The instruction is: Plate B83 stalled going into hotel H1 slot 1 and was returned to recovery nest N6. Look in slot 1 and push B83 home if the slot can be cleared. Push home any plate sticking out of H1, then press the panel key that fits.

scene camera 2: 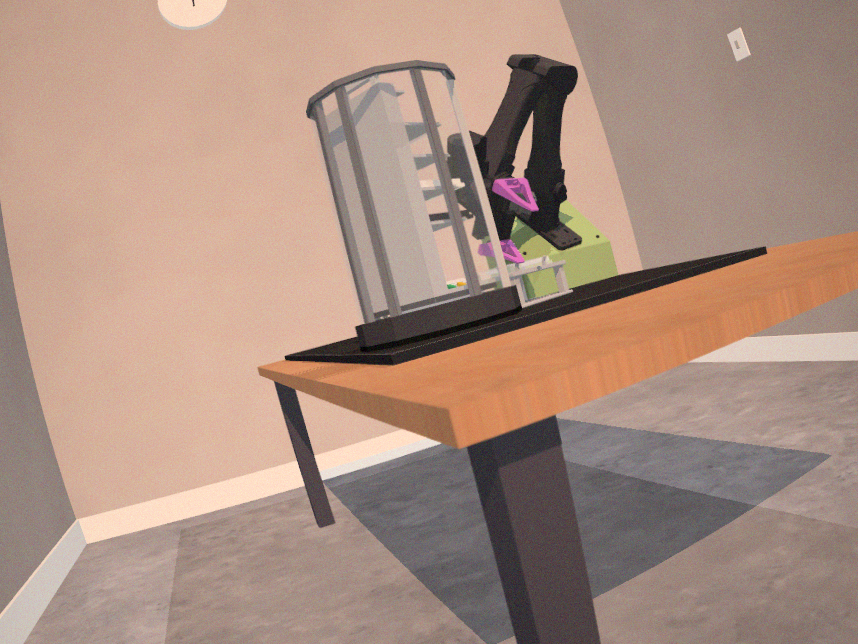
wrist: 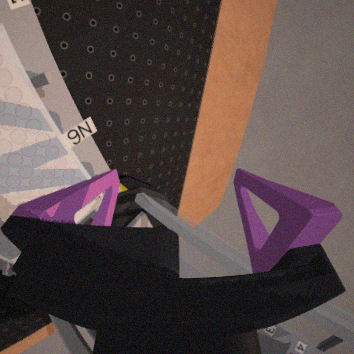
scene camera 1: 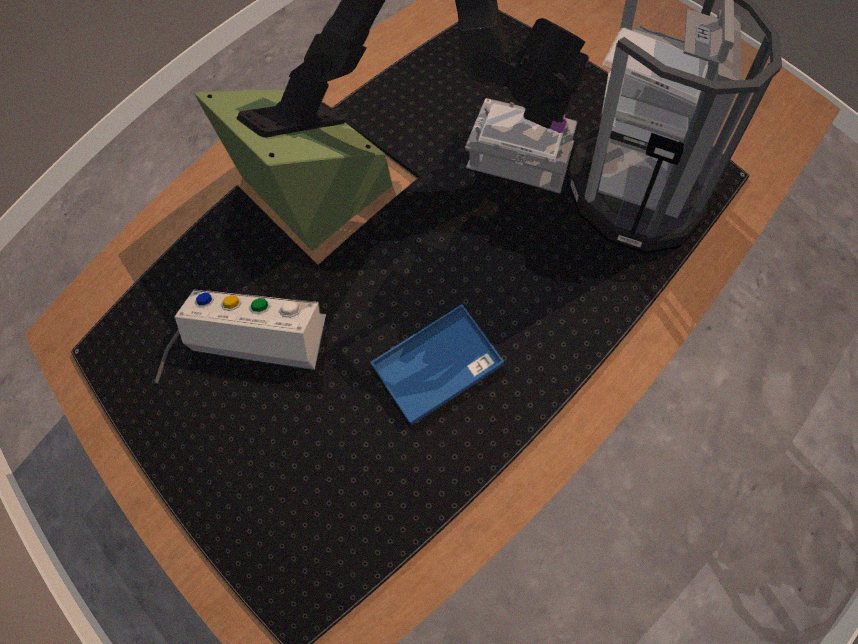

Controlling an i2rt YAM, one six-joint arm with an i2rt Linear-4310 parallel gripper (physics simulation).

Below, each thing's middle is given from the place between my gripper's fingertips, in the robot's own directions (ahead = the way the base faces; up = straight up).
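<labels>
Grey slotted rack tower (scene camera 2: 420, 246): 18 cm ahead of my hand, 3 cm to the right of it and 10 cm above it.
</labels>
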